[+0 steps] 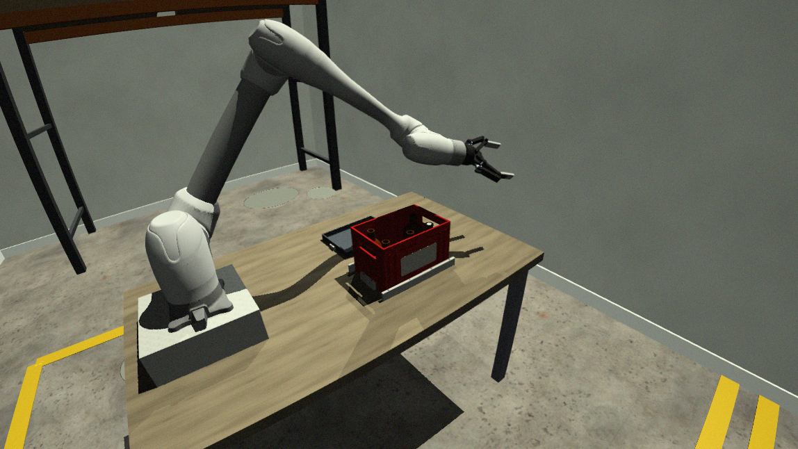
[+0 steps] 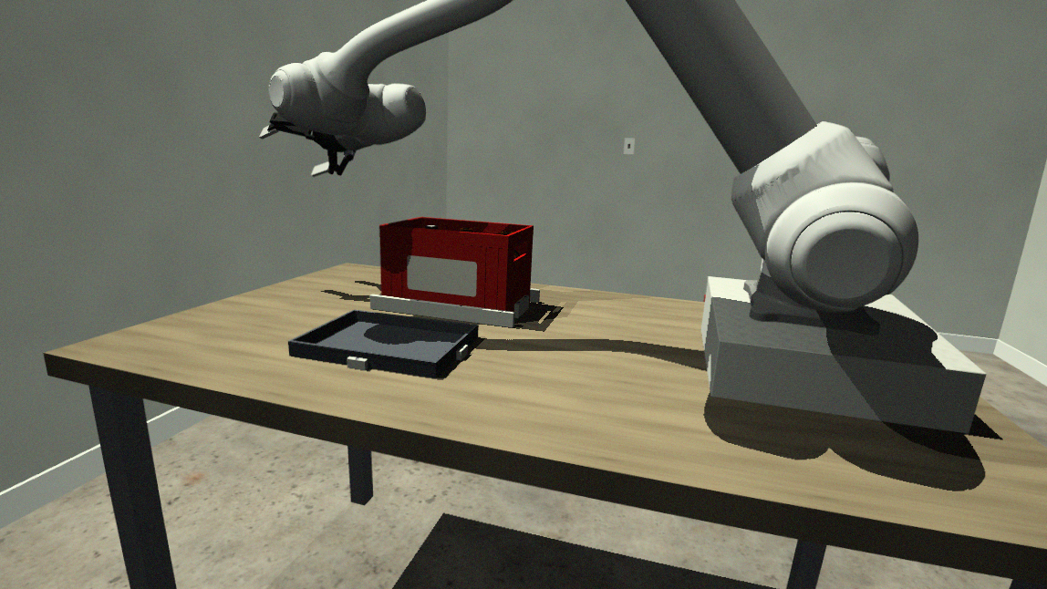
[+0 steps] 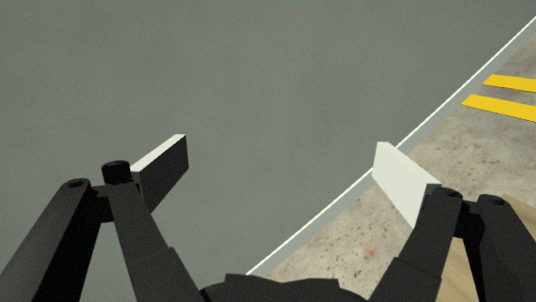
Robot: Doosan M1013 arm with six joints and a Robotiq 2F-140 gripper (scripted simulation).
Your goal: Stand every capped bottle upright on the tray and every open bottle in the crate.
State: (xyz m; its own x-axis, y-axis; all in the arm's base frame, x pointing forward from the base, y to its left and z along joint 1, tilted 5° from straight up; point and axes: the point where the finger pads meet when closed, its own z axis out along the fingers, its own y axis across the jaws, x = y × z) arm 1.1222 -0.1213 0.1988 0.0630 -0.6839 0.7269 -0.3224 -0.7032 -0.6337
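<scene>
The brown capped bottle is 37 cm behind my hand, 1 cm to the right of it and 22 cm below it. The rest, counted from my hand: red crate (46 cm behind, 3 cm to the left, 23 cm below); dark tray (47 cm behind, 32 cm to the left, 30 cm below).
</scene>
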